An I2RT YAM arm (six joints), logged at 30 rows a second.
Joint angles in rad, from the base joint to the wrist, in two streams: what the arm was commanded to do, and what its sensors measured. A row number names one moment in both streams.
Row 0, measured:
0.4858, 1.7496, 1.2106, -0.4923, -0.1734, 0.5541
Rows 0 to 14, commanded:
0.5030, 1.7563, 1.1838, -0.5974, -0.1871, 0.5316
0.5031, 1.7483, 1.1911, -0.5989, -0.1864, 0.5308
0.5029, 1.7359, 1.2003, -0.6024, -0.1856, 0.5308
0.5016, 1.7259, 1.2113, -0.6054, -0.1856, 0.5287
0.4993, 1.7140, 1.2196, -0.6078, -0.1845, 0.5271
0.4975, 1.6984, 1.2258, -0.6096, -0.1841, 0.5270
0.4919, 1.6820, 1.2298, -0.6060, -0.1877, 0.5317
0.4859, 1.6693, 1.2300, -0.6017, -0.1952, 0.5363
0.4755, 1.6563, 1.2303, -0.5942, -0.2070, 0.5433
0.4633, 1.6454, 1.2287, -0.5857, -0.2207, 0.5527
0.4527, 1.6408, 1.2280, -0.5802, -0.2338, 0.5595
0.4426, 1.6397, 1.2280, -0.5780, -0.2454, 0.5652
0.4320, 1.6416, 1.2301, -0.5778, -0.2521, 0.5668
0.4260, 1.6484, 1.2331, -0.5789, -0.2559, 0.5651
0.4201, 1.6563, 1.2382, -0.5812, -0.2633, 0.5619
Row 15, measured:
0.4374, 1.6573, 1.2167, -0.5583, -0.2256, 0.5552
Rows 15 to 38, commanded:
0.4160, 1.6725, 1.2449, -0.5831, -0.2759, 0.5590
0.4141, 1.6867, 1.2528, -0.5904, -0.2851, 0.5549
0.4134, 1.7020, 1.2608, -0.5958, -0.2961, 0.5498
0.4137, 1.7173, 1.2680, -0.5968, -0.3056, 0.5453
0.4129, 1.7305, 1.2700, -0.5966, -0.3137, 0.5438
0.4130, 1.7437, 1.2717, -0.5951, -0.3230, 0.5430
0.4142, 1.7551, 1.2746, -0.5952, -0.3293, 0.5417
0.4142, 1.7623, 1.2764, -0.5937, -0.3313, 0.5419
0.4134, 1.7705, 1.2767, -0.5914, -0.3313, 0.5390
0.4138, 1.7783, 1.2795, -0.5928, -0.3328, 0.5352
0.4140, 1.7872, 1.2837, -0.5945, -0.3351, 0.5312
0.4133, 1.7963, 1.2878, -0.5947, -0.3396, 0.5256
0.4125, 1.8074, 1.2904, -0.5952, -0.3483, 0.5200
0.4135, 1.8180, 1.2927, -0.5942, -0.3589, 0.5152
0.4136, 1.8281, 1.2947, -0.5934, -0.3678, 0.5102
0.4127, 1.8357, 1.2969, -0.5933, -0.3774, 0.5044
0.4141, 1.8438, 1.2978, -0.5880, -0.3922, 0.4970
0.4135, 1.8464, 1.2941, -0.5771, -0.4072, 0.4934
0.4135, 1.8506, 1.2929, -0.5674, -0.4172, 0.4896
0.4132, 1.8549, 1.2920, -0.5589, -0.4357, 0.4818
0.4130, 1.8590, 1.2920, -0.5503, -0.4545, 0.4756
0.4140, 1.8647, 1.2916, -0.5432, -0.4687, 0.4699
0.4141, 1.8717, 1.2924, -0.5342, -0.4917, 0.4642
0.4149, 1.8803, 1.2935, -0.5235, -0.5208, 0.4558
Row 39, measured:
0.4065, 1.8359, 1.2812, -0.5575, -0.4175, 0.4938
